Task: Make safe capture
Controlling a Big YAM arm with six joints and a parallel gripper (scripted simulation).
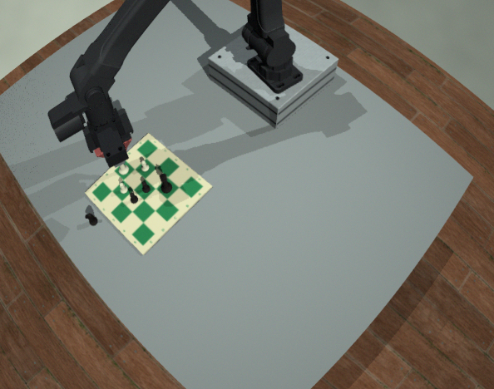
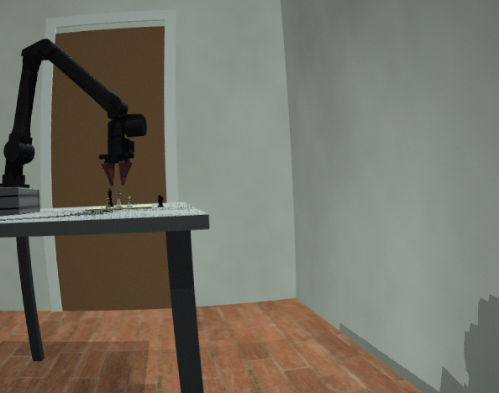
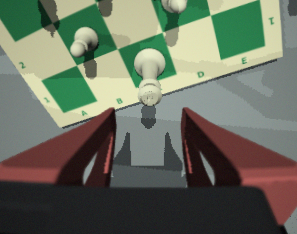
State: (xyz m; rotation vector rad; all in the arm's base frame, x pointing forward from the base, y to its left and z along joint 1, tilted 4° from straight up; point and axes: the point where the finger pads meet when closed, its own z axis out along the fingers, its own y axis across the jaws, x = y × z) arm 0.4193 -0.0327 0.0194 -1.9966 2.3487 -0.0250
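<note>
The tall white piece is 5 cm below my hand. Also, from my hand: black piece (13 cm ahead, 7 cm to the left, 7 cm below); green-and-cream chessboard (2 cm behind, 8 cm to the left, 8 cm below).
</note>
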